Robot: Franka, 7 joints.
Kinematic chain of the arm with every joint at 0, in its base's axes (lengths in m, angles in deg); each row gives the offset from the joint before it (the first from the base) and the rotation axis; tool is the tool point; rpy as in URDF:
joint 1: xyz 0 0 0.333 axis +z
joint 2: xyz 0 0 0 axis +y
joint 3: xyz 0 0 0.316 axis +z
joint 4: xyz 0.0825 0 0 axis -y
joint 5: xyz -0.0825 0 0.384 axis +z
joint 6: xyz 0 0 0 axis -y
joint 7: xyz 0.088 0 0 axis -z
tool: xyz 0 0 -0.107 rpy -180 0 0
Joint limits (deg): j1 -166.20..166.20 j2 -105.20..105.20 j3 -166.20..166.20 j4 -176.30..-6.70 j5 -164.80..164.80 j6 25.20..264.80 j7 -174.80..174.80
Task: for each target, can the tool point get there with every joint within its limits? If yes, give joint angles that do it. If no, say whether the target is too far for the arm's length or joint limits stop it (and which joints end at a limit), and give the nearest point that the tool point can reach.
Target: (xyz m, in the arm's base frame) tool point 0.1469 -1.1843 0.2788
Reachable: no: too far | nearest point 0.1055 -0.8505 0.2941 | short by 0.337 m
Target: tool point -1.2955 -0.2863 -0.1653
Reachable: no: too far | nearest point -0.7842 -0.1733 0.0314 | short by 0.559 m
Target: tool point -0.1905 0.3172 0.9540
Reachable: yes | joints 24.06 15.26 100.80 -57.99 81.32 62.48 134.74
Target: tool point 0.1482 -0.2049 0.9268
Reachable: yes | joints -80.49 -42.40 1.22 -106.20 103.71 92.47 -123.31
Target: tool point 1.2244 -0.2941 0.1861
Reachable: no: too far | nearest point 0.8285 -0.1990 0.2336 | short by 0.410 m
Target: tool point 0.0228 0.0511 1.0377
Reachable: yes | joints -15.13 -46.27 -7.77 -82.83 -77.05 207.71 59.28
